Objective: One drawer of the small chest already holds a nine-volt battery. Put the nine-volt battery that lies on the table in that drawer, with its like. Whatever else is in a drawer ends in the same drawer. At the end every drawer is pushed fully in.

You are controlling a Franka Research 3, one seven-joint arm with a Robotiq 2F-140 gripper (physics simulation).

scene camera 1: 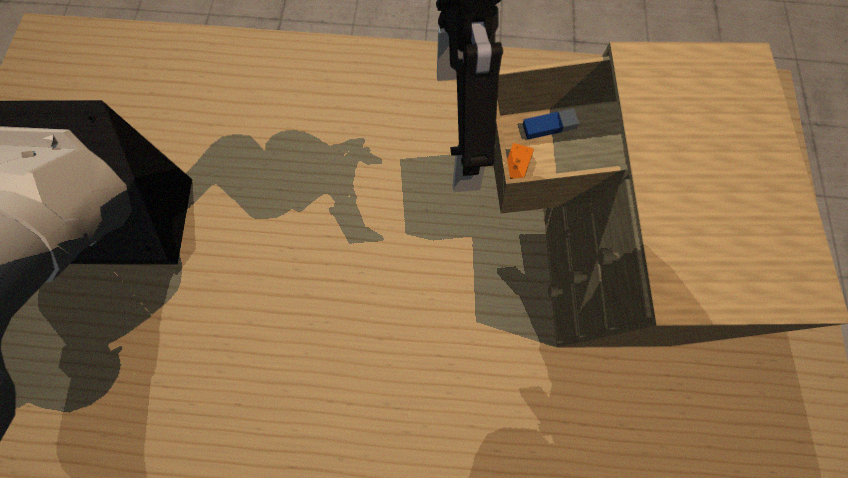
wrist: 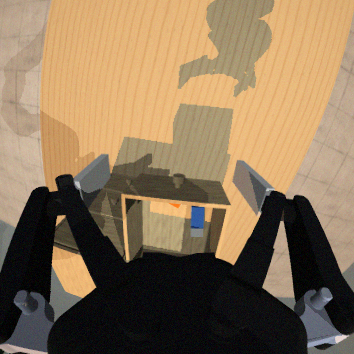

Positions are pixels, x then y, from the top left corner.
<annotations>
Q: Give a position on a drawer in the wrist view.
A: At 150,223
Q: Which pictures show the small chest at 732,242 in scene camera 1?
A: Scene camera 1 and the wrist view: all of them.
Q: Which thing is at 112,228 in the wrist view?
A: A drawer.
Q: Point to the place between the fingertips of my gripper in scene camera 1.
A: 456,129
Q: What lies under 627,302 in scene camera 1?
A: A drawer.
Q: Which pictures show the drawer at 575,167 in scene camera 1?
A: Scene camera 1 and the wrist view: all of them.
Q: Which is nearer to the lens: the small chest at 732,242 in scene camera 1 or the drawer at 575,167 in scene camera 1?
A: The small chest.
</annotations>
